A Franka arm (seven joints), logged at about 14 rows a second.
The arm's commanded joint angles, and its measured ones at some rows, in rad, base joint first. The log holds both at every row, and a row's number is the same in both.
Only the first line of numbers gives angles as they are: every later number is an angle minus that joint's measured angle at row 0.
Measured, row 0: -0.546 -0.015 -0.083 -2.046 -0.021 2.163 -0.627
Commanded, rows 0 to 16: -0.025 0.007 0.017 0.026 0.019 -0.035 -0.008; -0.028 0.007 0.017 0.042 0.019 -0.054 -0.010; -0.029 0.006 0.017 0.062 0.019 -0.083 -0.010; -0.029 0.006 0.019 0.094 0.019 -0.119 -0.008; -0.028 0.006 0.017 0.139 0.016 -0.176 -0.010; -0.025 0.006 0.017 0.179 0.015 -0.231 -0.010; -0.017 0.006 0.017 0.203 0.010 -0.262 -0.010; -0.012 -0.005 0.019 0.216 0.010 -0.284 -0.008; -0.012 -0.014 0.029 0.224 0.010 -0.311 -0.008; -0.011 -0.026 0.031 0.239 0.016 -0.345 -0.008; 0.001 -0.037 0.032 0.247 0.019 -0.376 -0.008; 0.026 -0.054 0.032 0.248 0.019 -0.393 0.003; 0.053 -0.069 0.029 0.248 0.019 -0.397 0.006; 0.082 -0.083 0.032 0.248 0.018 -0.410 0.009; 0.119 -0.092 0.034 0.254 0.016 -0.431 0.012; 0.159 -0.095 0.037 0.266 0.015 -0.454 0.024; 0.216 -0.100 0.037 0.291 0.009 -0.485 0.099
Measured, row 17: 0.142 -0.088 0.041 0.255 0.004 -0.423 0.030
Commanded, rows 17 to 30: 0.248 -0.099 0.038 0.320 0.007 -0.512 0.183; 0.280 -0.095 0.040 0.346 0.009 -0.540 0.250; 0.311 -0.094 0.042 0.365 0.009 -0.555 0.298; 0.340 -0.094 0.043 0.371 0.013 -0.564 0.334; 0.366 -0.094 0.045 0.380 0.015 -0.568 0.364; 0.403 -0.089 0.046 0.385 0.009 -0.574 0.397; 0.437 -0.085 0.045 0.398 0.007 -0.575 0.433; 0.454 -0.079 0.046 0.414 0.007 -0.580 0.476; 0.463 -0.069 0.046 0.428 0.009 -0.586 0.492; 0.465 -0.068 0.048 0.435 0.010 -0.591 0.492; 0.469 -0.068 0.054 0.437 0.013 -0.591 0.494; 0.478 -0.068 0.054 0.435 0.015 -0.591 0.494; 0.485 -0.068 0.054 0.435 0.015 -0.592 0.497; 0.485 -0.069 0.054 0.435 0.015 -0.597 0.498
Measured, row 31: 0.465 -0.086 0.062 0.400 0.003 -0.560 0.480
